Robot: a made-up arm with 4 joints.
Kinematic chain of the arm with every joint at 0, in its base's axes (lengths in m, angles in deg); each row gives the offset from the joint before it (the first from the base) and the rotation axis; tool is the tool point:
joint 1: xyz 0 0 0.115 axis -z
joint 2: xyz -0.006 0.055 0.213 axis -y
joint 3: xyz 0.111 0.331 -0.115 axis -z
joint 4: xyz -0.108 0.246 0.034 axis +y
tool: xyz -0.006 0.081 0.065
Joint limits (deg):
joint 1: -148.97..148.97
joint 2: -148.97..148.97
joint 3: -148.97..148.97
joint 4: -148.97..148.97
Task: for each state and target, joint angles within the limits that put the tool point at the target. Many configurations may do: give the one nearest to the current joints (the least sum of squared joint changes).
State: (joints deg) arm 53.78 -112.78 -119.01 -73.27
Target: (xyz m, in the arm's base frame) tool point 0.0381 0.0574 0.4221
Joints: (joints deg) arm 55.14 -121.75 -123.00 -71.39
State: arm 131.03 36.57 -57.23 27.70
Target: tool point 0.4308 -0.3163 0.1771
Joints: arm 141.35 42.57 -53.27 29.01
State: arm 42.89 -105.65 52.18 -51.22
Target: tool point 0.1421 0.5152 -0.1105
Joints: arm 27.34 -97.96 94.13 -48.81
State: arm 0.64 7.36 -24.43 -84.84
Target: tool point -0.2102 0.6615 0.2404
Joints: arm -8.85 3.93 -7.93 -84.32
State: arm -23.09 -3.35 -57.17 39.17
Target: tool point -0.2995 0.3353 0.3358
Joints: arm -10.75 -8.27 -77.22 35.74
